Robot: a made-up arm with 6 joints.
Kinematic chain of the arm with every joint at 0, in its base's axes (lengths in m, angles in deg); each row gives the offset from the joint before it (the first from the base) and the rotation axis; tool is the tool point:
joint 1: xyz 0 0 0.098 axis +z
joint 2: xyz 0 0.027 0 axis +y
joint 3: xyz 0 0 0.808 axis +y
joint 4: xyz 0 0 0.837 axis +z
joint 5: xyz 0 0 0 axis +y
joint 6: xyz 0 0 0.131 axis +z
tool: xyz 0 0 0
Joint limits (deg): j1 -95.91..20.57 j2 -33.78..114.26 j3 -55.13..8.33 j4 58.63..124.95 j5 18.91..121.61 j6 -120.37..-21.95
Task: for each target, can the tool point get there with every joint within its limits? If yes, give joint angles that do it. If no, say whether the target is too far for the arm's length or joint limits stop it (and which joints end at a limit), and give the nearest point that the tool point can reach.
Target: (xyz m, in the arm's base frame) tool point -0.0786 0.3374 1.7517
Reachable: yes | joints -53.93 0.70 -20.46 102.33 57.64 -91.53
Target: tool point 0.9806 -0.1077 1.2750
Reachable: yes | joints -15.19 65.14 -49.67 85.76 74.77 -112.93
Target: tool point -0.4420 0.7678 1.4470
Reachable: yes | joints -50.98 -11.76 -39.80 92.25 59.69 -102.23
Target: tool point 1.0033 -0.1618 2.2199
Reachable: no: too far | nearest point 0.7549 -0.1217 1.6946 | short by 0.582 m
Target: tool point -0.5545 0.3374 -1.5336
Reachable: no: joint limits stop it (at a limit: joint 1, joint 2, joint 3, joint 4, joint 5) | nearest point -0.0177 -1.3581 -0.6968 | short by 1.966 m
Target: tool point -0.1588 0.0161 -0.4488
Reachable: no: joint limits stop it (at a limit: joint 1, joint 2, joint 3, joint 4, joint 5) | nearest point -0.0177 -1.3581 -0.6968 | short by 1.404 m
